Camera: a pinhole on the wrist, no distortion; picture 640 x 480 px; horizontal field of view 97.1 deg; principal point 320.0 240.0 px. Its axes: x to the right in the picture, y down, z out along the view. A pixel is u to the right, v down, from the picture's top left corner.
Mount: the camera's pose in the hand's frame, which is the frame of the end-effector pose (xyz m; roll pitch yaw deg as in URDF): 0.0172 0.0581 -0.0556 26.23 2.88 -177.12
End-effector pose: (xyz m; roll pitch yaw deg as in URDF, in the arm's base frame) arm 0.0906 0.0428 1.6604 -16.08 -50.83 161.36
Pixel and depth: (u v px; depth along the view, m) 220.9 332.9 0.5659
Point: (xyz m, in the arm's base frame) 0.2411 -0.3187 2.1046
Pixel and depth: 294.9 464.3 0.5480
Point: 0.5015 -0.1897 2.0883
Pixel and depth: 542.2 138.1 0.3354
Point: 0.2094 -0.3543 1.5058
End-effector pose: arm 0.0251 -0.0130 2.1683 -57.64 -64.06 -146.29
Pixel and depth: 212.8 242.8 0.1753
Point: 0.0449 -0.1950 2.2070
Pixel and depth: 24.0 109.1 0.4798
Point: -0.0532 -0.6887 2.4892
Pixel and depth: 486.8 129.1 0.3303
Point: 0.1457 -0.3077 1.9124
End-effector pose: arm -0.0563 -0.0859 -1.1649 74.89 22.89 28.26
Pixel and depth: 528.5 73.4 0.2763
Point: -0.1001 -0.1365 -0.7770
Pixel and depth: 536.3 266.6 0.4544
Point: -0.1131 -0.4435 -0.7609
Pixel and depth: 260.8 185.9 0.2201
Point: 0.0911 -0.0864 -0.9799
